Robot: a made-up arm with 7 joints. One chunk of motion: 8 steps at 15 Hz.
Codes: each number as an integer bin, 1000 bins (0 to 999) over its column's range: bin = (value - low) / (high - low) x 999, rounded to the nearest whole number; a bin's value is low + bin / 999 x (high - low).
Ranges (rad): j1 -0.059..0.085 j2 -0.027..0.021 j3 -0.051..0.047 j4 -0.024..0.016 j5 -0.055..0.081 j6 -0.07..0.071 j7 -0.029..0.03
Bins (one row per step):
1: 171 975 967 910 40 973 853
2: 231 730 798 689 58 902 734
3: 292 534 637 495 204 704 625
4: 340 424 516 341 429 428 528
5: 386 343 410 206 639 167 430
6: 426 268 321 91 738 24 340
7: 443 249 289 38 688 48 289
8: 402 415 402 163 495 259 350
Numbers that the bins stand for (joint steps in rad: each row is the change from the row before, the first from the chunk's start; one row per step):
1: -0.03435 0.01985 0.04386 0.01244 -0.04955 0.06733 0.02138
2: -0.02570 0.00808 0.02728 0.00359 -0.04710 0.05731 0.01435
3: -0.01691 -0.00134 0.01149 -0.00418 -0.02723 0.02936 0.00791
4: -0.00999 -0.00663 -0.00038 -0.01035 0.00340 -0.00959 0.00218
5: -0.00336 -0.01052 -0.01078 -0.01575 0.03199 -0.04643 -0.00360
6: 0.00241 -0.01412 -0.01951 -0.02036 0.04547 -0.06661 -0.00892
7: 0.00486 -0.01504 -0.02265 -0.02248 0.03866 -0.06323 -0.01193
8: -0.00105 -0.00706 -0.01156 -0.01747 0.01239 -0.03344 -0.00833

